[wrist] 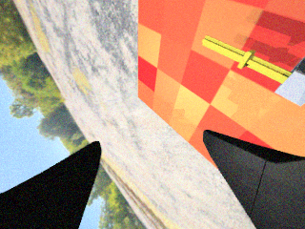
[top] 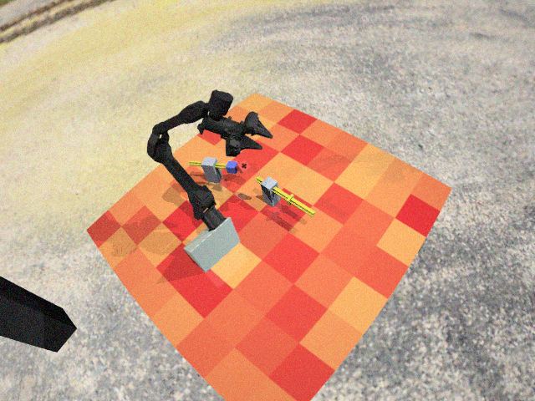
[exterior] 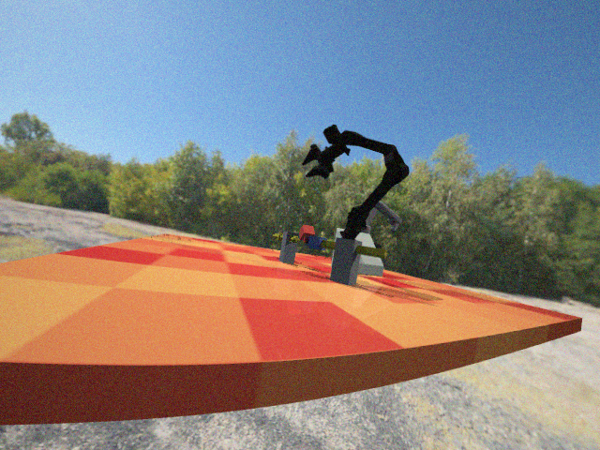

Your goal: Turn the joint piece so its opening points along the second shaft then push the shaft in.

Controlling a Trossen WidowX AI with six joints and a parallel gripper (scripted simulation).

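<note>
Now: the red square joint piece 6 cm ahead of my gripper tip, 22 cm to the left of it and 30 cm below it.
</note>
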